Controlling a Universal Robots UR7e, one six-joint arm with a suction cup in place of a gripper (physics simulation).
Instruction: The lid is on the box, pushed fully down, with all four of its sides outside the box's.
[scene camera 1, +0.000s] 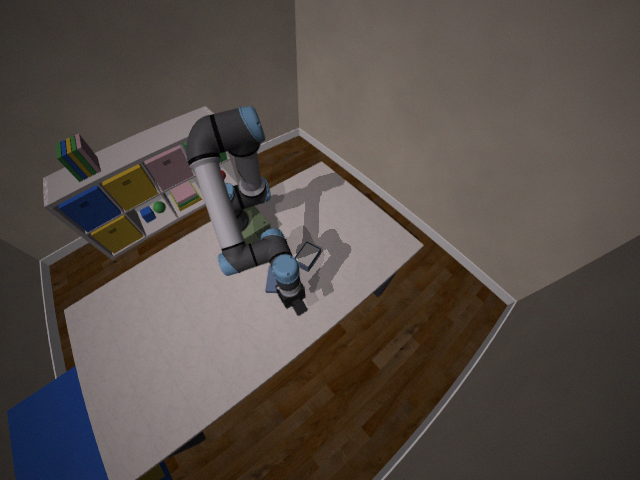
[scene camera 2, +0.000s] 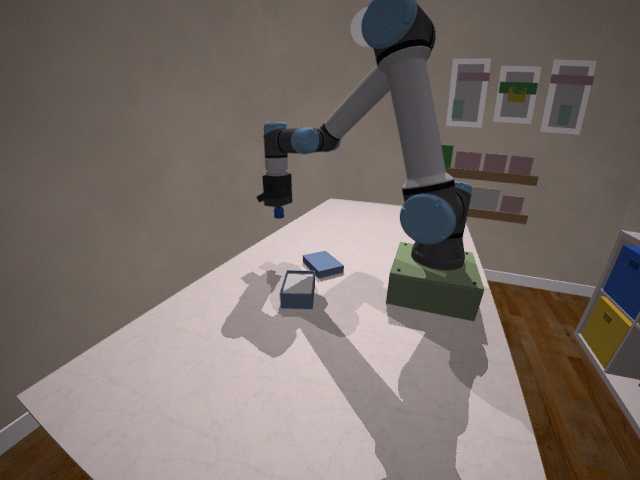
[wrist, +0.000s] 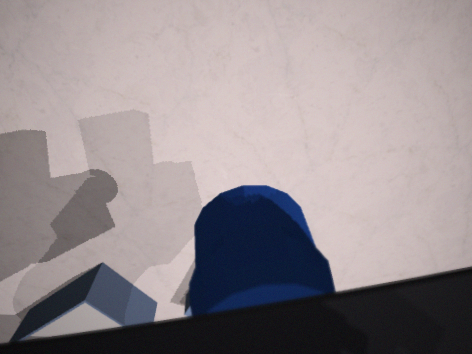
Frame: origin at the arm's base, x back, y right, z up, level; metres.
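Seen in the pictures: hand, its tool point: (scene camera 2: 279, 217) (wrist: 250, 234); arm's base, origin of its link: (scene camera 2: 436, 258).
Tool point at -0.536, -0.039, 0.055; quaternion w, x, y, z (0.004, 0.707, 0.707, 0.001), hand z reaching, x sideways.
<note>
Offsets run from my tool point to a thing's top centre, as dx, dy, dz. Level surfaces: height alone.
The lid {+0.179, -0.007, -0.125} (scene camera 1: 270, 283) (scene camera 2: 323, 262) is a flat, lighter blue slab lying on the table beside the box. The arm partly covers it in scene camera 1. The box {+0.202, -0.193, -0.104} (scene camera 1: 302, 266) (scene camera 2: 297, 300) (wrist: 106, 295) is dark blue, open at the top and upright; its lower part is cut off in the wrist view. My gripper (scene camera 2: 279, 212) (wrist: 260, 245), a blue suction cup under a black tool body, points down high above the table and carries nothing. A small blue sliver beside the cup in the wrist view may be the lid, mostly hidden.
The pale table {dz -0.151} (scene camera 1: 180, 335) (scene camera 2: 206, 392) carries the green base block (scene camera 1: 256, 227) (scene camera 2: 434, 295) under the arm, apart from lid and box. A white shelf unit (scene camera 1: 139, 147) stands beyond the table. Arm shadows fall across the table and into the box.
</note>
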